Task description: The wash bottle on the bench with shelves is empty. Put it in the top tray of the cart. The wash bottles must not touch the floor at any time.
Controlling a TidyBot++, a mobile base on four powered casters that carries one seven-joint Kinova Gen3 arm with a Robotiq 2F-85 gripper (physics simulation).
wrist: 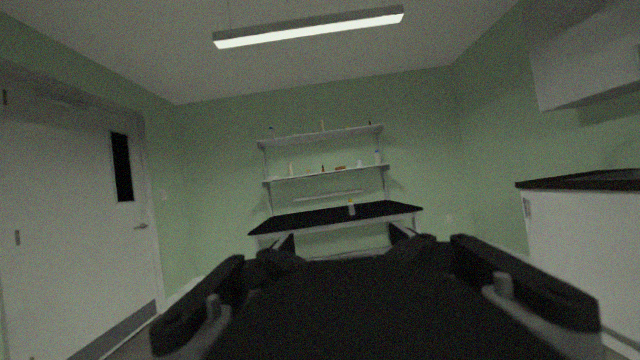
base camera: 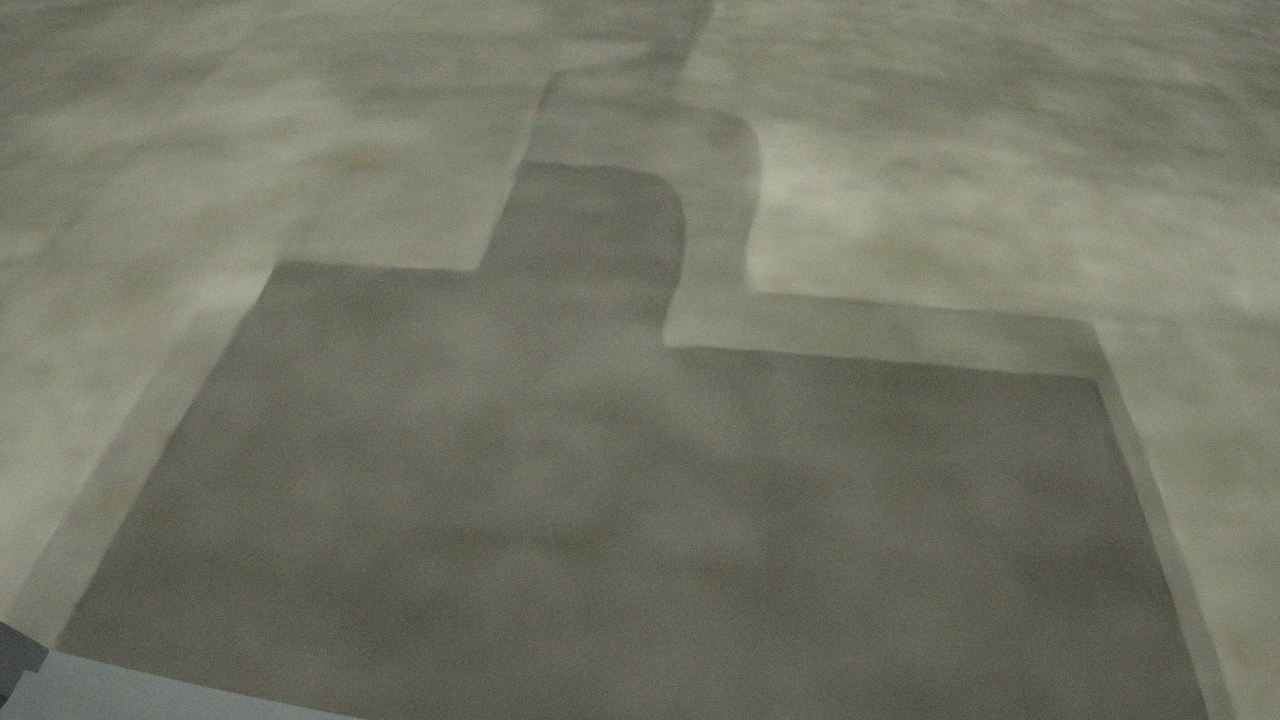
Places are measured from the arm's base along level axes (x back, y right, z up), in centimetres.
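Pixels of known places: gripper, fingertip midpoint: (wrist: 341, 238).
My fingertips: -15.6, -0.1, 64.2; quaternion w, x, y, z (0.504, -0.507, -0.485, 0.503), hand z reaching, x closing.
Observation:
Behind a point stands the place of what it marks, as x, y, z.
In the wrist view, a small pale bottle with a yellow top (wrist: 351, 207) @(-157.8, 16.9, 43.9) stands upright on the black top of the bench with shelves (wrist: 310, 219), right of the bench's middle, across the room. My gripper (wrist: 341, 238) @(-15.6, -0.1, 64.2) is open with its fingers wide apart and nothing between them. It is far from the bench and the bottle. The cart does not show in either view.
Two wall shelves (wrist: 325, 174) above the bench hold small bottles, one with a blue cap (wrist: 377, 157). A white door (wrist: 75, 225) @(-111.9, -186.3, 64.4) is at the left. A white counter cabinet (wrist: 585, 240) @(-96.0, 130.4, 19.6) with a dark top is at the right. The base camera shows floor (base camera: 939, 197) @(-61.8, 19.1, -39.6) with the robot's shadow.

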